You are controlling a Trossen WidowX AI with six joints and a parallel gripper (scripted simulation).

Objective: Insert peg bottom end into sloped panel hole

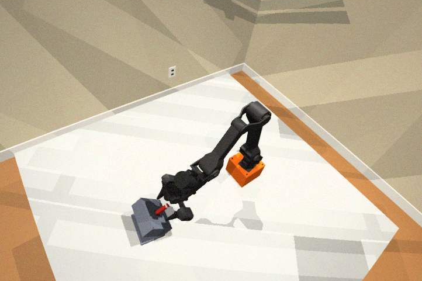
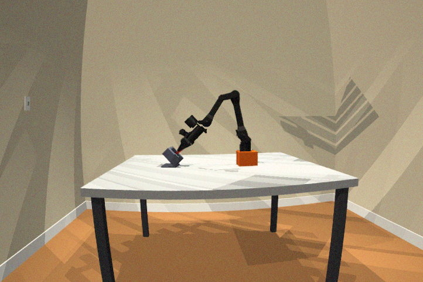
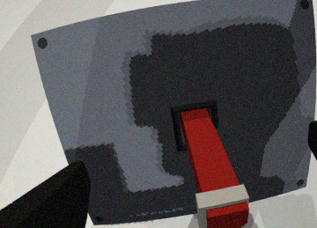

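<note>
The red flat-sided peg is 10 mm behind my gripper tip. The rest, counted from my gripper tip: grey sloped panel 40 mm ahead, 10 mm to the right, 40 mm below.
</note>
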